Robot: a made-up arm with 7 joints. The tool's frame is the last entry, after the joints.
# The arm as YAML. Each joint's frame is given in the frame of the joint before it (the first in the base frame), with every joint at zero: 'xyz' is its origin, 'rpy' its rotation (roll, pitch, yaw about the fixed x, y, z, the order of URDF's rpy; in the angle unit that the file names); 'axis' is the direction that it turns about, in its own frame. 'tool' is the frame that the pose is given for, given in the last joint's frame.
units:
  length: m
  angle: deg
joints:
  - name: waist
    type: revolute
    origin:
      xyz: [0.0, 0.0, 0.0]
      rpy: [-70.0, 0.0, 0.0]
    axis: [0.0, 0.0, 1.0]
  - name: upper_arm
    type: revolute
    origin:
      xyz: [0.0, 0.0, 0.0]
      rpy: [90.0, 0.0, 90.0]
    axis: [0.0, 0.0, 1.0]
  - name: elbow
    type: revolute
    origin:
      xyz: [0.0, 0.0, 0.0]
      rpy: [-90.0, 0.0, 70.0]
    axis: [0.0, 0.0, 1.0]
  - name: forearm
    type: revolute
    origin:
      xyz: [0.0, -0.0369, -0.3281]
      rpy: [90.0, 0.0, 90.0]
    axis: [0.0, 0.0, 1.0]
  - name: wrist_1
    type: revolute
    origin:
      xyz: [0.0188, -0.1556, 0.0]
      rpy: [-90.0, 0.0, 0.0]
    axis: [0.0, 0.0, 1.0]
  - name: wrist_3
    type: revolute
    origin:
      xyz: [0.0, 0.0, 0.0]
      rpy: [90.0, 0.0, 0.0]
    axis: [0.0, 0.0, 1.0]
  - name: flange
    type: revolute
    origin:
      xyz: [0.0, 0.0, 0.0]
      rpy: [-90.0, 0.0, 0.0]
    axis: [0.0, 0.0, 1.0]
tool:
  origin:
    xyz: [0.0, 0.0, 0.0]
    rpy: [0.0, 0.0, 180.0]
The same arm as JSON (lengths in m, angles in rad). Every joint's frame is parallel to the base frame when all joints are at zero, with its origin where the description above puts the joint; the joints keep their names.
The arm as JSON. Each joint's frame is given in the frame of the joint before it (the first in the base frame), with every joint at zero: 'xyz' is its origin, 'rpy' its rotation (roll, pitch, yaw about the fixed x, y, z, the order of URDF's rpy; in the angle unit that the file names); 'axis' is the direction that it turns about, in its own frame. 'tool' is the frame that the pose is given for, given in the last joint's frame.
{"units": {"length": "m", "angle": "rad"}, "joints": [
  {"name": "waist", "type": "revolute", "origin": {"xyz": [0.0, 0.0, 0.0], "rpy": [0.0, 0.0, 0.0]}, "axis": [0.0, 0.9397, 0.342]},
  {"name": "upper_arm", "type": "revolute", "origin": {"xyz": [0.0, 0.0, 0.0], "rpy": [0.0, 0.0, 0.0]}, "axis": [1.0, 0.0, 0.0]},
  {"name": "elbow", "type": "revolute", "origin": {"xyz": [0.0, 0.0, 0.0], "rpy": [0.0, 0.0, 0.0]}, "axis": [0.0, 0.0, 1.0]},
  {"name": "forearm", "type": "revolute", "origin": {"xyz": [0.0369, 0.0, -0.3281], "rpy": [0.0, 0.0, 0.0]}, "axis": [0.0, 1.0, 0.0]},
  {"name": "wrist_1", "type": "revolute", "origin": {"xyz": [-0.0188, 0.0, -0.1556], "rpy": [0.0, 0.0, 0.0]}, "axis": [0.0, 0.0, 1.0]},
  {"name": "wrist_3", "type": "revolute", "origin": {"xyz": [0.0, 0.0, 0.0], "rpy": [0.0, 0.0, 0.0]}, "axis": [0.0, 1.0, 0.0]},
  {"name": "flange", "type": "revolute", "origin": {"xyz": [0.0, 0.0, 0.0], "rpy": [0.0, 0.0, 0.0]}, "axis": [0.0, 0.0, 1.0]}
], "tool": {"origin": {"xyz": [0.0, 0.0, 0.0], "rpy": [0.0, 0.0, 0.0]}}}

